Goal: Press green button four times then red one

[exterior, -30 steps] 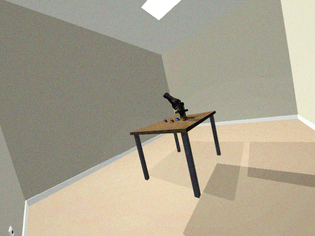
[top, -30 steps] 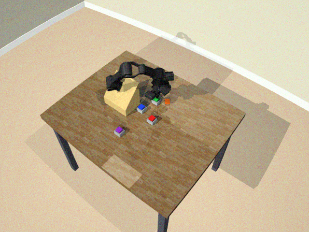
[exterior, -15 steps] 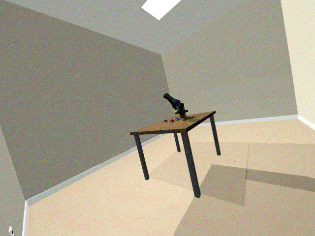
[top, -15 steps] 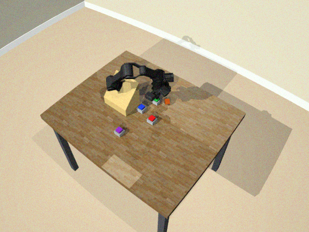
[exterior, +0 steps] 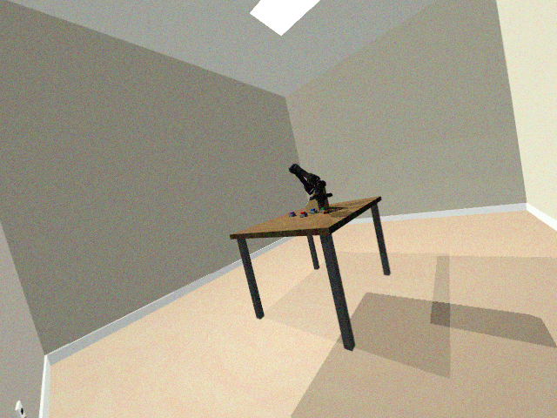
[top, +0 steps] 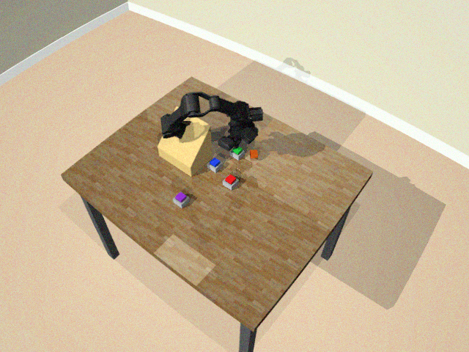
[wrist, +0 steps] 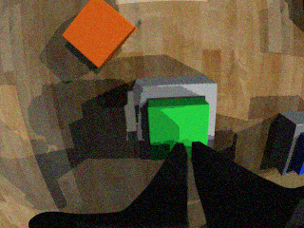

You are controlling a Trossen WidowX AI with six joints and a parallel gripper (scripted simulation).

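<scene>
The green button is 1 cm below my gripper tip and 1 cm ahead of it. The rest, counted from my gripper tip: blue button: 11 cm to the right, 3 cm behind, 1 cm below; red button: 15 cm to the right, 8 cm ahead, 1 cm below; orange block: 7 cm ahead, 4 cm to the left, 4 cm below.
</scene>
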